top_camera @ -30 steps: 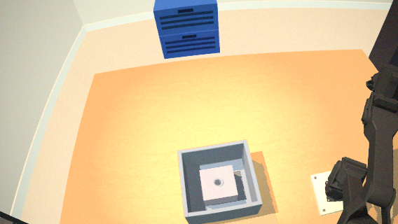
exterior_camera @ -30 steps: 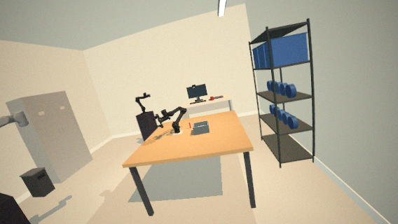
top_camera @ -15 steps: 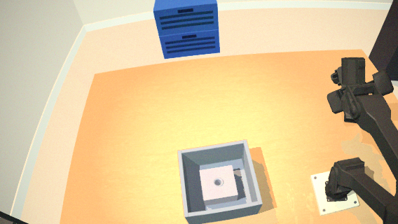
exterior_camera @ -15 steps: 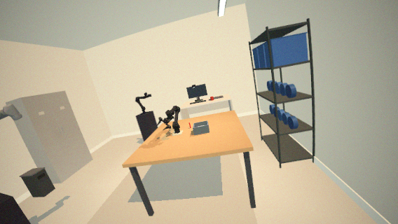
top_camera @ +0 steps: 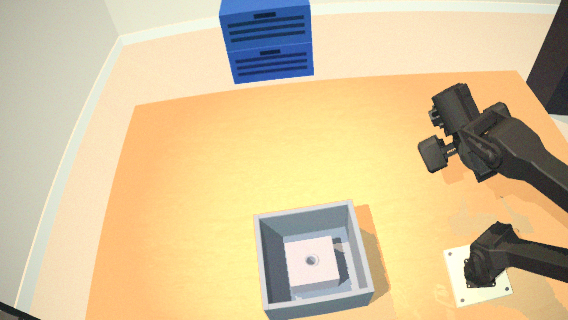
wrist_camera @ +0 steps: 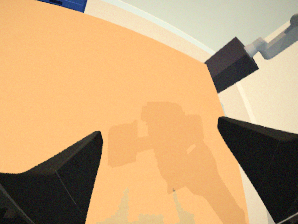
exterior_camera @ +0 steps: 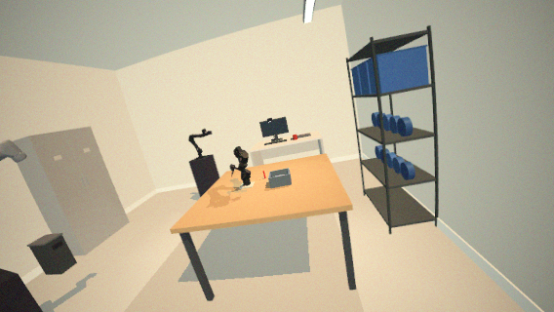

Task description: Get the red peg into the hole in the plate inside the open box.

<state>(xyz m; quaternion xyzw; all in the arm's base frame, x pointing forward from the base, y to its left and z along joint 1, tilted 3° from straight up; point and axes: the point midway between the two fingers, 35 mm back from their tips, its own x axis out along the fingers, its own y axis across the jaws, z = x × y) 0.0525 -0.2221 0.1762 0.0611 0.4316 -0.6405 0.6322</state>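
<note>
My gripper tip is 8 cm short of the red peg, 40 cm to the right of it and 13 cm above it. Also, from my gripper tip: grey box (30 cm ahead, 24 cm to the left, 14 cm below); then pale plate (30 cm ahead, 24 cm to the left, 13 cm below).
</note>
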